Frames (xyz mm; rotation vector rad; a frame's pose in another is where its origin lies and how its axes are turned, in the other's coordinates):
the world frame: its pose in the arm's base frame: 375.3 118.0 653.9 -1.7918 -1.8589 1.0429
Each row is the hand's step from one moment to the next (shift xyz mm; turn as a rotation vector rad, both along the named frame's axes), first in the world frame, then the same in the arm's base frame.
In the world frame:
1: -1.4 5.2 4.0 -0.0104 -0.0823 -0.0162
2: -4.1 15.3 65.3 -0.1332 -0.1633 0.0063
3: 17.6 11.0 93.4 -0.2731 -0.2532 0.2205
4: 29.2 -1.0 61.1 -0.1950 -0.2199 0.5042
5: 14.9 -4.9 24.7 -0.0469 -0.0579 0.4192
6: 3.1 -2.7 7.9 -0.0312 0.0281 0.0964
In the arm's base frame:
1: 1.0 -2.8 -6.0 -0.0450 0.0003 0.0716
2: -34.4 -22.0 -53.3 -0.1009 -0.1179 0.1427
3: -60.1 -8.1 -74.0 -0.2951 -0.3015 0.0966
4: -47.4 12.3 -46.8 -0.4809 -0.3023 -0.1339
5: -22.7 8.3 -16.4 -0.3278 -0.1496 -0.2269
6: -7.8 1.1 -4.1 -0.0436 -0.0571 -0.0768

